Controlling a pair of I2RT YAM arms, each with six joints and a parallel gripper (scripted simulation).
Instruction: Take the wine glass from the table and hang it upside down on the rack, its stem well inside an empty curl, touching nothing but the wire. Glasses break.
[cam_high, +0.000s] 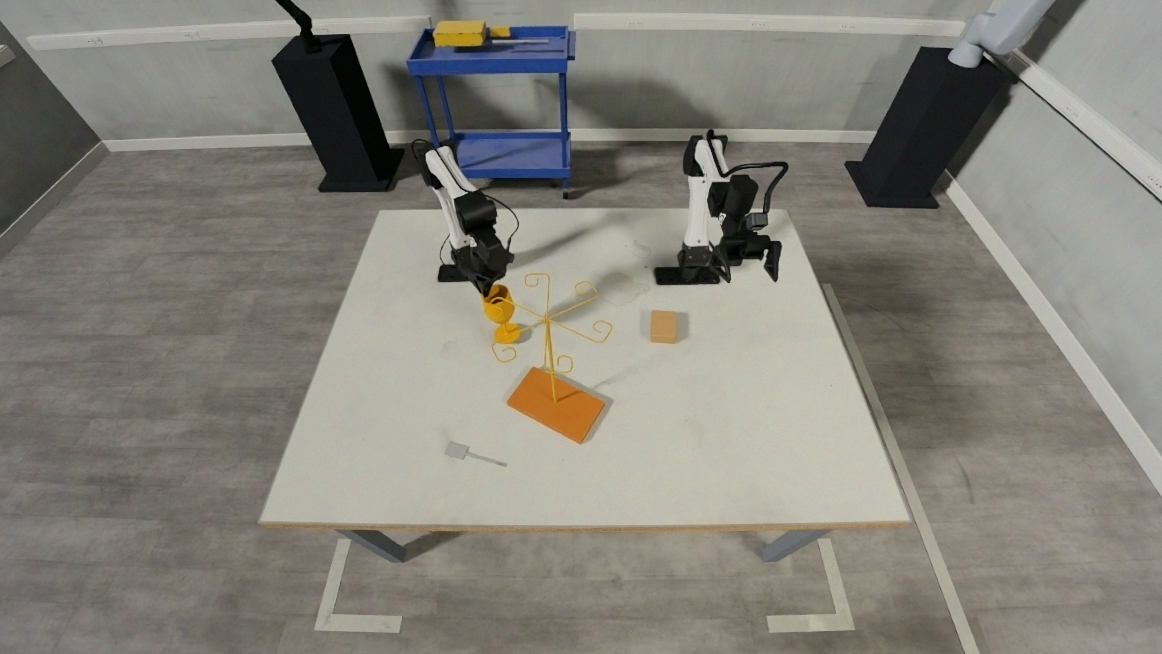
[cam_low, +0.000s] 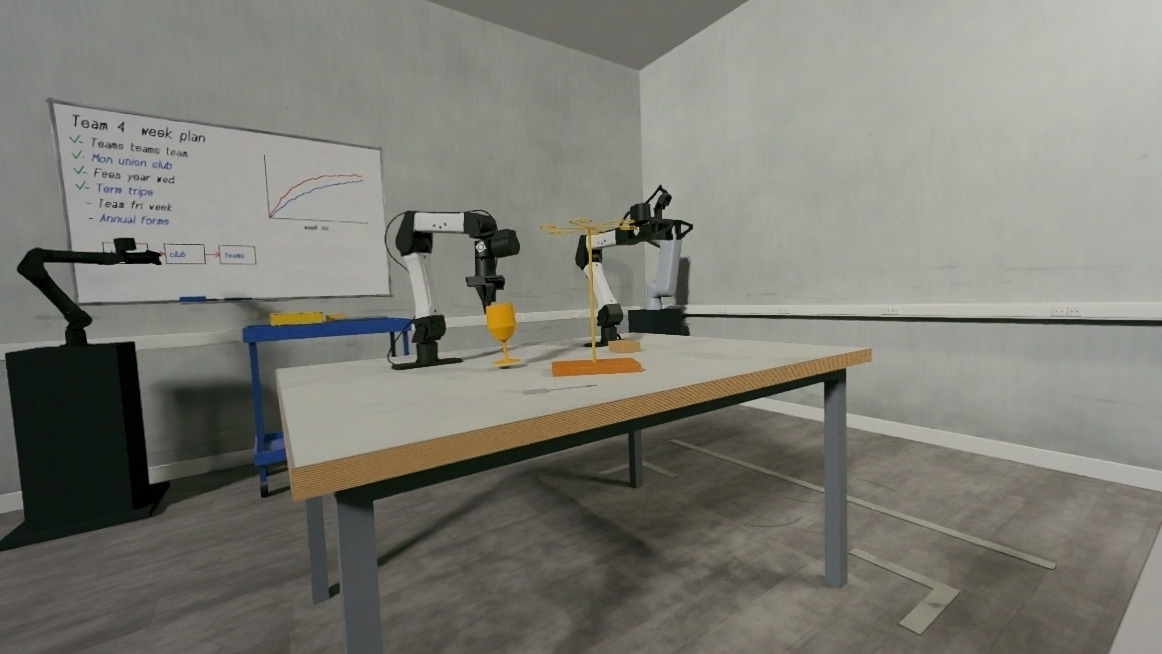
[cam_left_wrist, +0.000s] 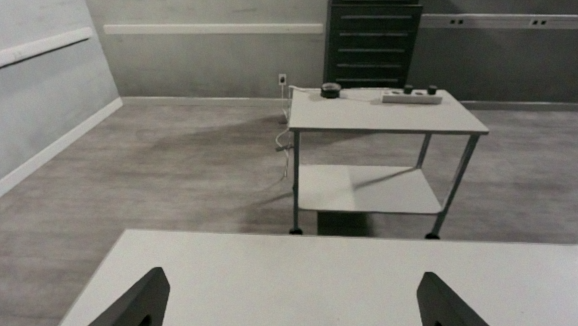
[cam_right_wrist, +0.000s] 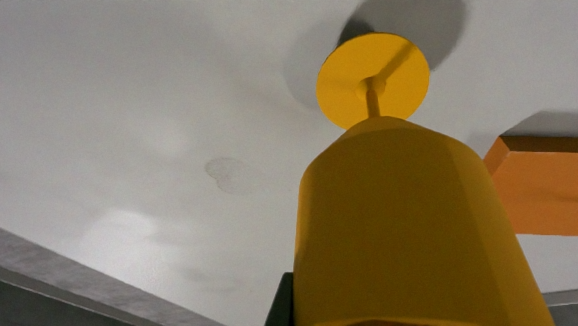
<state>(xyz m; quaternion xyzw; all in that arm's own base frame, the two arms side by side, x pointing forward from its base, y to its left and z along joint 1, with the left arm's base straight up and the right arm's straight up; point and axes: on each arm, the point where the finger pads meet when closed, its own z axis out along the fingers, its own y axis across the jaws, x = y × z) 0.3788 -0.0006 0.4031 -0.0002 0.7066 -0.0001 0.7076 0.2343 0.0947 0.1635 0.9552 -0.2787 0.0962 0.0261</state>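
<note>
The yellow wine glass is 80 mm below my right hand, 40 mm to the left of it and 20 mm ahead of it. Round my right hand: tan block 490 mm to the left, 150 mm below, 10 mm behind; flat grey tool 380 mm ahead, 160 mm below, 10 mm to the right.
My left gripper is now 13 cm past the yellow wine glass, 57 cm to the left of it and 32 cm above it. The rest, counted from my left hand: tan block (16 cm behind, 12 cm to the right, 39 cm below); then flat grey tool (23 cm ahead, 61 cm to the right, 40 cm below).
</note>
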